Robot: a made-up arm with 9 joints. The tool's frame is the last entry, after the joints.
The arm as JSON. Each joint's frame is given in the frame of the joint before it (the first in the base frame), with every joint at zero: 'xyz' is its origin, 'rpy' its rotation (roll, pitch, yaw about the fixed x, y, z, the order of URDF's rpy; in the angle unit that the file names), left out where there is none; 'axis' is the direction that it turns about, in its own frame. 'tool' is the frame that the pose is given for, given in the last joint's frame.
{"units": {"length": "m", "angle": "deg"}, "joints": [
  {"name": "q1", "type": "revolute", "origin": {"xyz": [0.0, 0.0, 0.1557], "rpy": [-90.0, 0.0, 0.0]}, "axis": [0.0, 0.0, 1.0]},
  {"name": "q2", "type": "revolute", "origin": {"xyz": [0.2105, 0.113, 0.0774], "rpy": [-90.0, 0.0, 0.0]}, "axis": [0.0, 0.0, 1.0]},
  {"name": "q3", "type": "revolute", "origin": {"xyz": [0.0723, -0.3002, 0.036], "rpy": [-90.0, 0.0, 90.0]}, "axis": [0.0, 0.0, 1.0]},
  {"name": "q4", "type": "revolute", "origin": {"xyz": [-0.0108, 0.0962, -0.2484], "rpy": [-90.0, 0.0, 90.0]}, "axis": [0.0, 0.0, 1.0]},
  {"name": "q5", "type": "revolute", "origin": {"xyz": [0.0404, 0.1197, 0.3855], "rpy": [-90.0, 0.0, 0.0]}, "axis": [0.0, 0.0, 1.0]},
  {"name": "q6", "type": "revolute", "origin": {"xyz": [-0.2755, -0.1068, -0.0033], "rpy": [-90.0, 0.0, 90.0]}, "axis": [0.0, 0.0, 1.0]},
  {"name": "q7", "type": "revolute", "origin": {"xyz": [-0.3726, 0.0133, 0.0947], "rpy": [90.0, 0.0, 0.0]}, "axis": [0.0, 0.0, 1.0]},
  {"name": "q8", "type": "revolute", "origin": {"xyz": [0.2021, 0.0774, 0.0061], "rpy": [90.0, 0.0, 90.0]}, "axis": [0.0, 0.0, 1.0]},
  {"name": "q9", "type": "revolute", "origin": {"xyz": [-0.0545, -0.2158, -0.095], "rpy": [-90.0, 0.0, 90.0]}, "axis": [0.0, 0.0, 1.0]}
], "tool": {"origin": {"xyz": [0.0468, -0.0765, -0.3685]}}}
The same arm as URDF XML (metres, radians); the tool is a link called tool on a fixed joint. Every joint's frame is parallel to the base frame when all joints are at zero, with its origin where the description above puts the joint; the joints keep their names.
<robot name="arm">
<joint name="tool_joint" type="fixed"><parent link="link9"/><child link="tool"/><origin xyz="0.0468 -0.0765 -0.3685" rpy="0 0 0"/></joint>
<joint name="q9" type="continuous"><parent link="link8"/><child link="link9"/><origin xyz="-0.2158 0.095 0.0545" rpy="0 0 0"/><axis xyz="0 0 1"/></joint>
<joint name="q8" type="continuous"><parent link="link7"/><child link="link8"/><origin xyz="0.0061 -0.2021 -0.0774" rpy="0 0 0"/><axis xyz="0 -1 0"/></joint>
<joint name="q7" type="continuous"><parent link="link6"/><child link="link7"/><origin xyz="-0.0133 0.3726 -0.0947" rpy="0 0 0"/><axis xyz="1 0 0"/></joint>
<joint name="q6" type="continuous"><parent link="link5"/><child link="link6"/><origin xyz="-0.0033 0.1068 -0.2755" rpy="0 0 0"/><axis xyz="0 0 -1"/></joint>
<joint name="q5" type="continuous"><parent link="link4"/><child link="link5"/><origin xyz="0.1197 0.3855 0.0404" rpy="0 0 0"/><axis xyz="1 0 0"/></joint>
<joint name="q4" type="continuous"><parent link="link3"/><child link="link4"/><origin xyz="0.2484 0.0108 0.0962" rpy="0 0 0"/><axis xyz="0 1 0"/></joint>
<joint name="q3" type="continuous"><parent link="link2"/><child link="link3"/><origin xyz="0.0723 0.3002 -0.036" rpy="0 0 0"/><axis xyz="-1 0 0"/></joint>
<joint name="q2" type="continuous"><parent link="link1"/><child link="link2"/><origin xyz="0.2105 0.0774 -0.113" rpy="0 0 0"/><axis xyz="0 0 -1"/></joint>
<joint name="q1" type="continuous"><parent link="base_link"/><child link="link1"/><origin xyz="0 0 0.1557" rpy="0 0 0"/><axis xyz="0 1 0"/></joint>
<link name="base_link"/>
<link name="link1"/>
<link name="link2"/>
<link name="link3"/>
<link name="link4"/>
<link name="link5"/>
<link name="link6"/>
<link name="link7"/>
<link name="link8"/>
<link name="link9"/>
<link name="tool"/>
</robot>

